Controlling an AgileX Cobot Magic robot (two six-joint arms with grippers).
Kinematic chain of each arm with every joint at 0, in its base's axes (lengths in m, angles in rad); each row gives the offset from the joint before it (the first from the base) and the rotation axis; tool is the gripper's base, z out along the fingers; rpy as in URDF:
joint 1: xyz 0 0 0.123 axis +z
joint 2: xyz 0 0 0 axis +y
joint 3: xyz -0.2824 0 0.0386 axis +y
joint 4: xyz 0.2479 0 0.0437 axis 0.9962 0 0.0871
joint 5: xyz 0 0 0 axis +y
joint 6: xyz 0.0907 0 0.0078 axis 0.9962 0 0.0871
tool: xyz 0 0 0 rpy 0 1.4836 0
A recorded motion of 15 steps. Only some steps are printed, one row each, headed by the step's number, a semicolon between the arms.
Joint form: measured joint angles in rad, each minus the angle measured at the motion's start. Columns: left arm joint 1, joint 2, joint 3, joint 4, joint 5, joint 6; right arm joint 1, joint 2, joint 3, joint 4, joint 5, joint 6.
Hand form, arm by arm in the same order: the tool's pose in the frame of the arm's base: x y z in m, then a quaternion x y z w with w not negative. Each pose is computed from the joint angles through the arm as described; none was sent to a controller.
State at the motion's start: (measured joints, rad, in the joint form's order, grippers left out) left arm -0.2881 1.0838 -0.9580 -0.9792 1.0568 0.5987; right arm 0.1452 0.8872 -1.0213 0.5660 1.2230 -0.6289
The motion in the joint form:
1: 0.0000 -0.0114 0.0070 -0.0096 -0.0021 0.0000; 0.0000 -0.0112 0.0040 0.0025 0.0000 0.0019
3: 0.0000 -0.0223 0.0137 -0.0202 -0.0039 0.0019; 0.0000 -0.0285 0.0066 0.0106 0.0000 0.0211
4: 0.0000 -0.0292 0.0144 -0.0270 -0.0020 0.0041; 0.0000 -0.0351 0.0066 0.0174 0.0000 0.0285
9: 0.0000 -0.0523 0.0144 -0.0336 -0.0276 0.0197; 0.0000 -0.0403 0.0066 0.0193 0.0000 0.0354
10: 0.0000 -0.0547 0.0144 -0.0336 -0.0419 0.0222; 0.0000 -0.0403 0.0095 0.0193 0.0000 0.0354
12: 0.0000 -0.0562 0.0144 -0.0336 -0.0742 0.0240; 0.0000 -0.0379 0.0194 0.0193 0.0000 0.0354
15: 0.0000 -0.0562 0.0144 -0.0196 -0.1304 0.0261; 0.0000 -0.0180 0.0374 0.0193 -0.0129 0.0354
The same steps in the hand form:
1: 0.1668 -0.1185 0.3578 0.25028 0.82747 -0.41867 0.27815; 0.1265 0.0651 0.3795 -0.33108 0.85885 0.20677 0.33168
3: 0.1642 -0.1181 0.3587 0.24910 0.82475 -0.42268 0.28120; 0.1220 0.0650 0.3815 -0.32340 0.85840 0.21237 0.33685
4: 0.1624 -0.1179 0.3602 0.25010 0.82217 -0.42550 0.28361; 0.1201 0.0652 0.3826 -0.32027 0.85758 0.21621 0.33948
9: 0.1592 -0.1163 0.3655 0.25223 0.81451 -0.42254 0.30728; 0.1187 0.0652 0.3834 -0.31760 0.85749 0.21779 0.34118
10: 0.1599 -0.1159 0.3663 0.24988 0.81363 -0.42022 0.31461; 0.1188 0.0652 0.3825 -0.31736 0.85803 0.21806 0.33988
12: 0.1623 -0.1152 0.3675 0.24233 0.81280 -0.41551 0.32861; 0.1196 0.0653 0.3794 -0.31633 0.86027 0.21923 0.33437
15: 0.1671 -0.1134 0.3682 0.23136 0.81357 -0.40127 0.35152; 0.1259 0.0660 0.3722 -0.31074 0.86608 0.22130 0.32307

